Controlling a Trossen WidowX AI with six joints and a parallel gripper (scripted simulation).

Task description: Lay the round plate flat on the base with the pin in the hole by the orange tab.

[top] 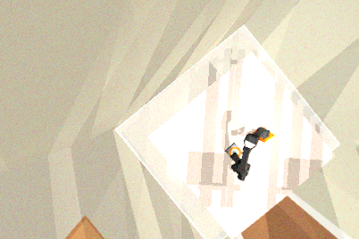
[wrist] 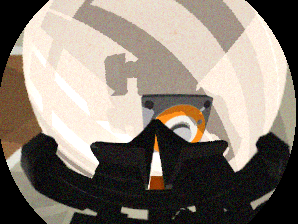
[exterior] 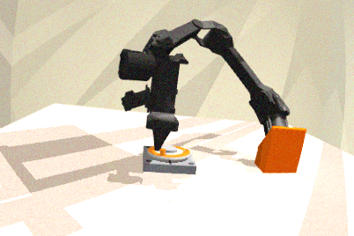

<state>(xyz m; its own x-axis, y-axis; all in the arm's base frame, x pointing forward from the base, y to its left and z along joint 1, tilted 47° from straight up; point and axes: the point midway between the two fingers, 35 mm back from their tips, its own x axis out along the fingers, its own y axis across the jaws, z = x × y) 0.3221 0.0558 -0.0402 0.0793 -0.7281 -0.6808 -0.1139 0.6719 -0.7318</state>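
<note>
Now: gripper tip 50 mm to the left of the grey square base, 30 mm past it and 20 mm above it.
</note>
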